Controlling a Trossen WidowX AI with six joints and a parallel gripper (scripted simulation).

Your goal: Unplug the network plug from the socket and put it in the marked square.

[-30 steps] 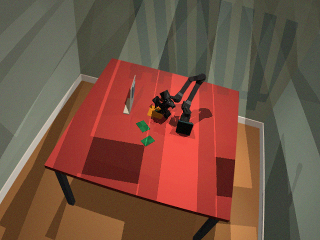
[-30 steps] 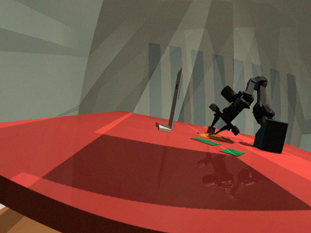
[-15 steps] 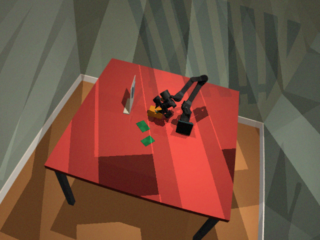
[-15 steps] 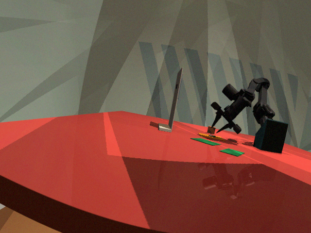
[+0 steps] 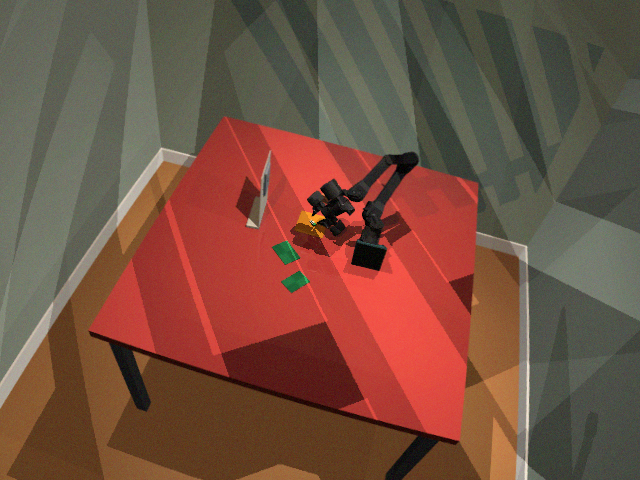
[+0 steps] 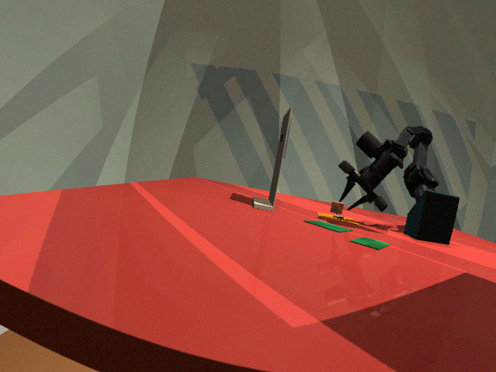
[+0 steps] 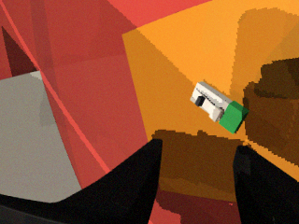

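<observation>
Right now my gripper tip is 1 cm short of the network plug, 1 cm to the left of it and 3 cm above it. From my gripper tip the other things lie so: marked square: 1 cm ahead, 1 cm to the right, 4 cm below; then upright panel: 22 cm ahead, 2 cm to the right, 8 cm above.
</observation>
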